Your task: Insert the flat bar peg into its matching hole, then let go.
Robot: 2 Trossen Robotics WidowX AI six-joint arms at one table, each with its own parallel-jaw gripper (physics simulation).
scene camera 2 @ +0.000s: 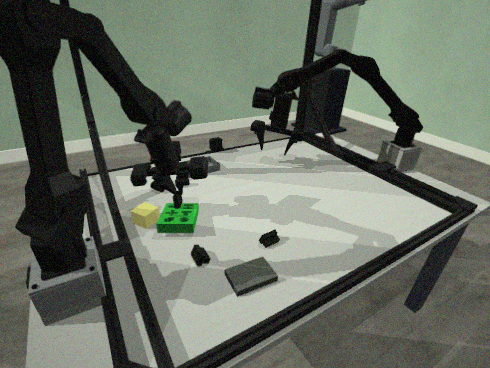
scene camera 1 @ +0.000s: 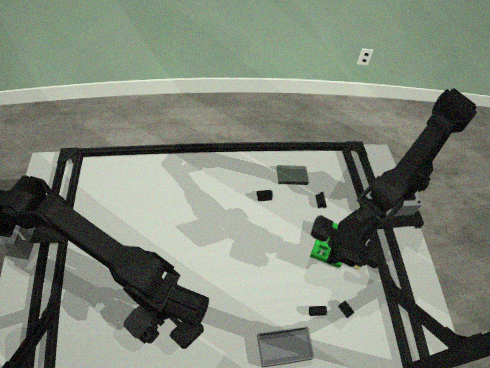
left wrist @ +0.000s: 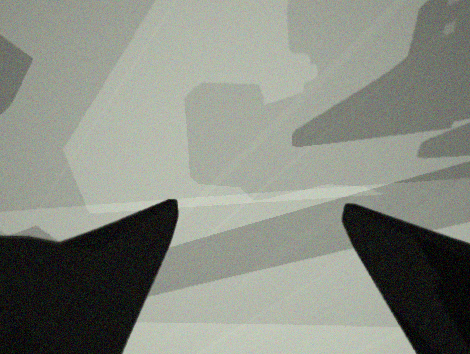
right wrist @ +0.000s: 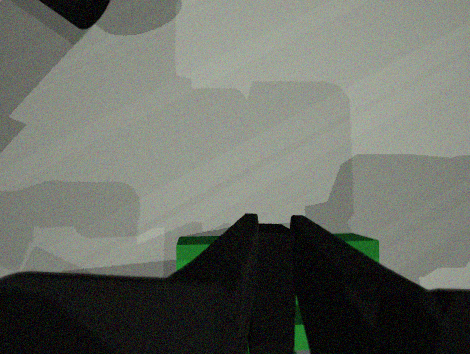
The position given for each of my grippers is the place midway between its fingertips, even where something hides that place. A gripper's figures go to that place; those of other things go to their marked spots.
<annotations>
My left gripper [scene camera 2: 273, 152]: 103 cm from the lens. My right gripper [scene camera 2: 179, 193]: 76 cm from the lens. A green hole block [scene camera 2: 172, 220] is 70 cm from the lens.
</annotations>
